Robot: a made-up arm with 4 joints.
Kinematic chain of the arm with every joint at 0, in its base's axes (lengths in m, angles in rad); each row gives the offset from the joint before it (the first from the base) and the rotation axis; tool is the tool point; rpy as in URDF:
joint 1: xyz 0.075 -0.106 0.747 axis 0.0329 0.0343 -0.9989
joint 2: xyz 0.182 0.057 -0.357 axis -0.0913 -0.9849 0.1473
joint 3: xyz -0.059 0 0.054 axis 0.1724 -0.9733 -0.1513
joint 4: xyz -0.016 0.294 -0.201 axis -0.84 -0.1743 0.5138
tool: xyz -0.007 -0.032 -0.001 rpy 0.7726 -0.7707 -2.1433
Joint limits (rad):
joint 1: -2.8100..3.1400
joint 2: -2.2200..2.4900
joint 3: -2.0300..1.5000
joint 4: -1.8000..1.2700
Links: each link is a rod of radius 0.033 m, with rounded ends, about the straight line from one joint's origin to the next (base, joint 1, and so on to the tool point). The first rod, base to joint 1, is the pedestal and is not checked.
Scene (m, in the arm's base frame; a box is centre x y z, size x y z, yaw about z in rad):
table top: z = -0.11
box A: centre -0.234 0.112 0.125 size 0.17 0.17 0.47 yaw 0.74
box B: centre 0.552 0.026 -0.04 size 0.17 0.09 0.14 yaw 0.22
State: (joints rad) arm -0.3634 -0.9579 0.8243 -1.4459
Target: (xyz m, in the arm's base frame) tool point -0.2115 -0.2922 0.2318
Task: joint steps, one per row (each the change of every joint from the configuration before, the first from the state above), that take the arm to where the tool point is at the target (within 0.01 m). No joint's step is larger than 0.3 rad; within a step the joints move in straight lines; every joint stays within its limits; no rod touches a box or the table.
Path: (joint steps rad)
1: -0.1560 -0.1523 -0.2253 -0.0885
2: -0.1560 -0.1522 -0.2254 -0.0885
3: -0.1561 -0.1523 -0.2253 -0.0886
4: -0.1560 -0.1523 -0.2253 -0.0885
5: -0.2446 0.0186 -0.0498 0.0129
6: -0.2446 0.0185 -0.0497 0.0130
7: -0.2445 0.0185 -0.0497 0.0129
8: -0.2446 0.0186 -0.0498 0.0130
9: -0.2446 0.0185 -0.0497 0.0129
10: -0.0505 0.2777 0.1397 0.0404
11: -0.0505 0.2777 0.1398 0.0404
12: -0.0506 0.2778 0.1397 0.0404
13: -0.0505 0.2777 0.1398 0.0404

